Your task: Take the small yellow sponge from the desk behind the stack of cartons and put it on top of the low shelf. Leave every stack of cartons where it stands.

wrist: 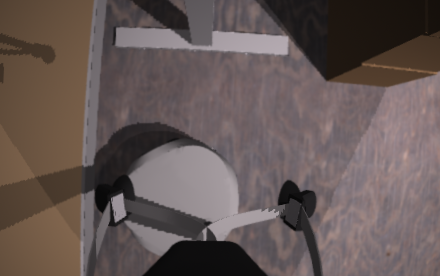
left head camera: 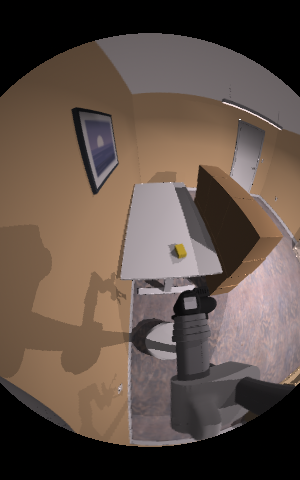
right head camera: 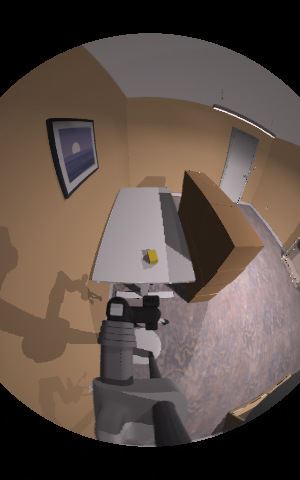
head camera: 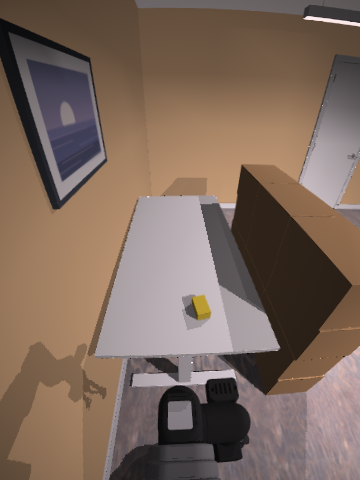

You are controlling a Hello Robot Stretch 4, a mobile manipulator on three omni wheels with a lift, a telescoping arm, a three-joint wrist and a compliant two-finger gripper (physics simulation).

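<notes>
The small yellow sponge (head camera: 201,307) (left head camera: 180,251) (right head camera: 152,257) lies on the white desk (head camera: 160,260) (left head camera: 152,225) (right head camera: 129,225), near its front edge and right of its middle. The stack of brown cartons (head camera: 280,240) (left head camera: 230,220) (right head camera: 210,225) (wrist: 390,25) stands along the desk's right side. My gripper (wrist: 207,194) is open and empty, pointing down over the floor in front of the desk; its fingers are mostly hidden below the wrist in the head views. The sponge does not show in the wrist view. I cannot clearly make out the low shelf.
The desk's white foot (wrist: 240,42) stands on the floor. A round white base (left head camera: 162,340) (right head camera: 148,345) (wrist: 195,175) is below the gripper. A wall with a framed picture (head camera: 67,120) is close on the left. A tan-edged object (right head camera: 260,397) shows at the lower right.
</notes>
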